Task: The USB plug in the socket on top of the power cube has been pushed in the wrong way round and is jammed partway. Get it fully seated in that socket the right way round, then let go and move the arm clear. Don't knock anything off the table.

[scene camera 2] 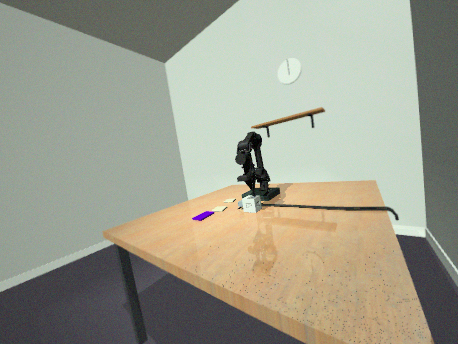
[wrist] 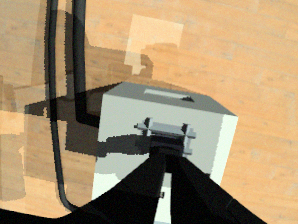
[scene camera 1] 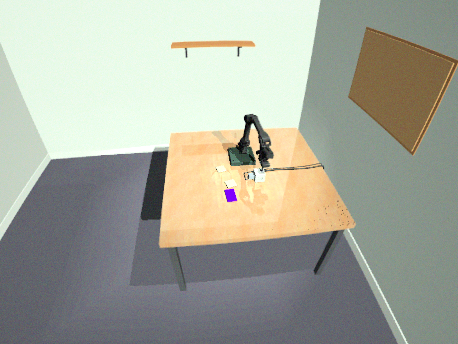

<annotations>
my gripper: holds a grey USB plug point(wrist: 171, 147)
</annotations>
